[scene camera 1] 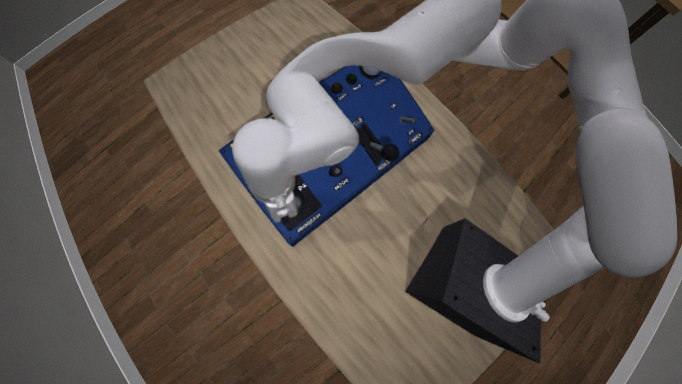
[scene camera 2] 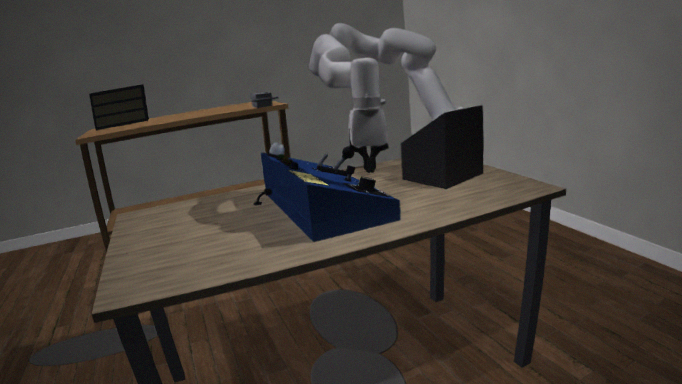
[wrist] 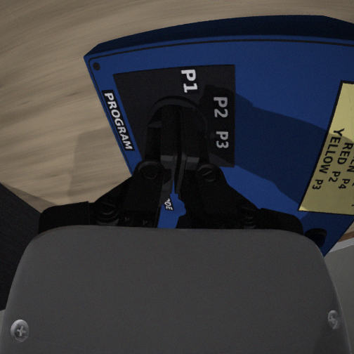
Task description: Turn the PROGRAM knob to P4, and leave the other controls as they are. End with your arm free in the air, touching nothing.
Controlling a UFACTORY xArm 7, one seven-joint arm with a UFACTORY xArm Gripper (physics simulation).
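Seen in the pictures: gripper, fingertip midpoint: [scene camera 2: 369, 172]; arm's base, origin of the base link: [scene camera 1: 505, 293] [scene camera 2: 447, 121].
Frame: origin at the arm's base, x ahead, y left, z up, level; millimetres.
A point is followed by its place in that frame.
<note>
The black PROGRAM knob [scene camera 2: 367, 183] @[z -96, x 484, y 142 mm] sits on its dark plate [scene camera 1: 312, 202] @[z -128, x 446, y 92 mm] [wrist: 132, 85] at one end of the blue panel [scene camera 1: 320, 210] @[z -140, x 420, y 93 mm] [scene camera 2: 350, 212] @[z -149, x 571, y 178 mm] [wrist: 280, 65]. My gripper [scene camera 2: 370, 170] @[z -62, x 482, y 155 mm] [wrist: 174, 126] is shut and empty. Its fingertips are a little above the knob in scene camera 2, with a small gap showing. In the wrist view the fingers cover most of the knob, and its pointer is hidden, so its setting cannot be told. The P1, P2 and P3 labels show there; the P4 label is hidden. In scene camera 1 my arm hides the knob.
The MODE knob [scene camera 1: 335, 171] @[z -77, x 444, y 12 mm] [scene camera 2: 350, 172] @[z -93, x 453, y 18 mm], the ball-ended CYCLE lever [scene camera 1: 389, 152] @[z -45, x 376, y -93 mm] [scene camera 2: 348, 152] @[z -58, x 385, y -86 mm] and the CHECK toggle [scene camera 1: 407, 120] @[z -97, x 402, y -224 mm] stand along the panel. A yellow note [scene camera 2: 309, 177] @[z -66, x 616, y 56 mm] [wrist: 327, 170] lies on it. The black arm base block [scene camera 1: 480, 280] @[z 6, x 66, y 16 mm] [scene camera 2: 445, 150] @[z -72, x 125, y 103 mm] stands on the table.
</note>
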